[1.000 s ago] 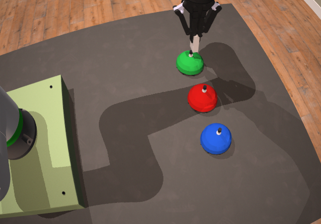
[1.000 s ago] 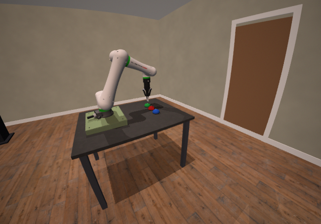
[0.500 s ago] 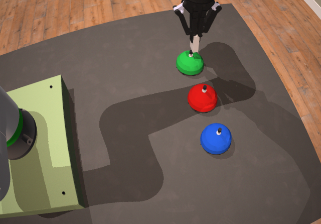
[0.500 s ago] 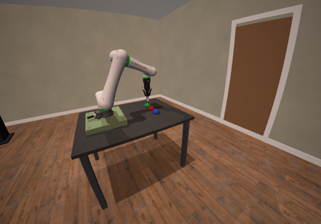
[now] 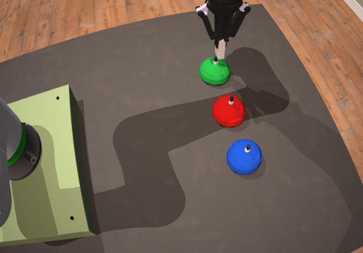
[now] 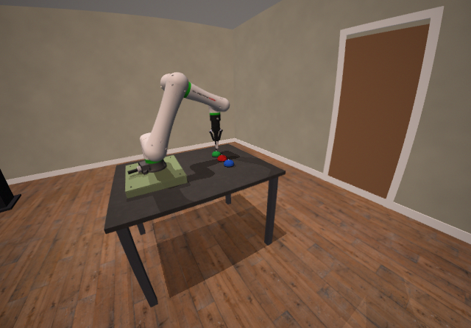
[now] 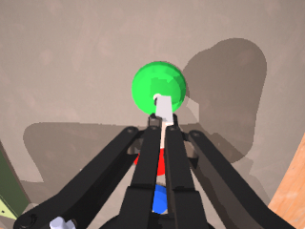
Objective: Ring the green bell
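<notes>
My gripper is now 7 cm above the green bell and 1 cm past it. Round my hand: red bell (12 cm to the right, 7 cm below, 4 cm behind); then blue bell (25 cm to the right, 7 cm below, 6 cm behind).
</notes>
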